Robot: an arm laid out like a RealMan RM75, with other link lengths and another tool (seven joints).
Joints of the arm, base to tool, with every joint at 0 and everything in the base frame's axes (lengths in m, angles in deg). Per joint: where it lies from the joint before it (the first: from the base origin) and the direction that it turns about. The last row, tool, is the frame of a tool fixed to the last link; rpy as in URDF.
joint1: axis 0 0 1 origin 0 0 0.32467
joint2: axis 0 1 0 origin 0 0 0
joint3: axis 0 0 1 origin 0 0 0.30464
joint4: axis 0 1 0 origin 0 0 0
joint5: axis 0 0 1 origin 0 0 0.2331
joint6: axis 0 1 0 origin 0 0 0
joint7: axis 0 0 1 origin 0 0 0.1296
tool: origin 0.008 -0.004 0.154 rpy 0 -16.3 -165.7
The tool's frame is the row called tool.
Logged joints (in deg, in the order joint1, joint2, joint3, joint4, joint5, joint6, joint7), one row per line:
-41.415 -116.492 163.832 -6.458 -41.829 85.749 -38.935
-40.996 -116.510 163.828 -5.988 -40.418 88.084 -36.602
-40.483 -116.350 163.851 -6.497 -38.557 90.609 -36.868
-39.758 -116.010 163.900 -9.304 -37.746 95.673 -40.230
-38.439 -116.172 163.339 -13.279 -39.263 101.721 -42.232
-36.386 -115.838 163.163 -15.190 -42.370 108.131 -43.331
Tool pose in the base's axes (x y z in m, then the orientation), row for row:
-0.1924 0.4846 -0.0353 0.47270 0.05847 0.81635 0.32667
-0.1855 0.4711 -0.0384 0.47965 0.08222 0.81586 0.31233
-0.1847 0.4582 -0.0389 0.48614 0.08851 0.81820 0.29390
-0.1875 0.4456 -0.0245 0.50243 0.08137 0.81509 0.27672
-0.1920 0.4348 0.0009 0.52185 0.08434 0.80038 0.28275
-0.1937 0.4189 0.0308 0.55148 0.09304 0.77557 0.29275
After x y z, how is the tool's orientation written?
As a quaternion, w x y z.
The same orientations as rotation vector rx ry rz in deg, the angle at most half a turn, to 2 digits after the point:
8.20 114.48 45.81
11.49 114.06 43.67
12.34 114.06 40.97
11.26 112.82 38.30
11.58 109.86 38.81
12.61 105.12 39.68

